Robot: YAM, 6 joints.
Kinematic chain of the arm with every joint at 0, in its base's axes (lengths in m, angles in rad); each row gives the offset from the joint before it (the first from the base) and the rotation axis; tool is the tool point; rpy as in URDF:
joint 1: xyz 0 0 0.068 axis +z
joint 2: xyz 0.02 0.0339 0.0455 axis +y
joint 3: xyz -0.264 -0.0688 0 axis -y
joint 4: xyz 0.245 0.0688 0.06 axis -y
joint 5: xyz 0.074 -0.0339 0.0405 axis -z
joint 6: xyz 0.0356 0 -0.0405 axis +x
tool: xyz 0 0 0 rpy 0 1.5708 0
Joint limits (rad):
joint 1: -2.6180..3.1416
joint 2: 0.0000..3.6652
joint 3: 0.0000..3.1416
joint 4: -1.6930..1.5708
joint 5: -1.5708..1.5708
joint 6: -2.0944..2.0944
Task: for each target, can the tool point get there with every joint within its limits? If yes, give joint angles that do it. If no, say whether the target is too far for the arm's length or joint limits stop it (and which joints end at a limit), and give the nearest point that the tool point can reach.
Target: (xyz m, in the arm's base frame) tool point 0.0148 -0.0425 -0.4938
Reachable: no: joint limits stop it (at a limit: joint 2) | nearest point 0.0349 -0.1002 -0.3511 | short by 0.155 m
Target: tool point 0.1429 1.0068 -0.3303
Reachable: no: too far | nearest point 0.0832 0.5859 -0.1410 | short by 0.465 m
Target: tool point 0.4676 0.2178 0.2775
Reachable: yes | joints 0.3765 2.3346 2.2550 -0.7342 -1.0342 -1.1826
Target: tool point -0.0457 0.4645 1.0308
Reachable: no: too far | nearest point -0.0288 0.2926 0.6762 | short by 0.394 m
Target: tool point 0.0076 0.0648 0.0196
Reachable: yes | joints -1.9363 3.3793 0.2857 -0.4351 0.4674 -0.3150
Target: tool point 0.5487 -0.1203 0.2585
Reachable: yes | joints -0.2346 2.3505 2.0529 0.0327 -0.3007 0.9777
